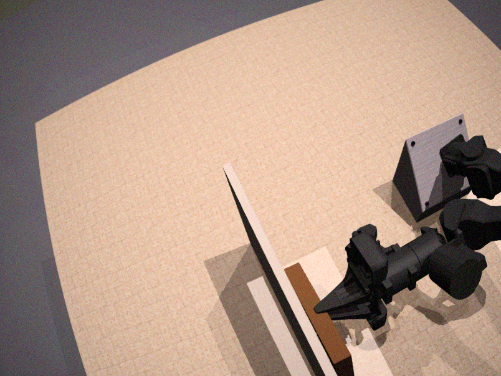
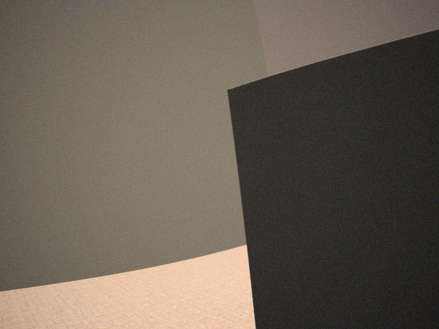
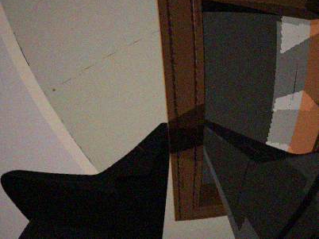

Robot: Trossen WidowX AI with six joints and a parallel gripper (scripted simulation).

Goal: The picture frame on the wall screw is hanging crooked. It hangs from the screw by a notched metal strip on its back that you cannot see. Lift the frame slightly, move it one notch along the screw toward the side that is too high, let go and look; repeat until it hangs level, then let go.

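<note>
Right now my gripper tip is 50 mm above the brown wooden picture frame, 20 mm to the right of it and 10 mm short of it. The rest, counted from my gripper tip: wall panel: 60 mm below, 20 mm to the left, 20 mm ahead.
</note>
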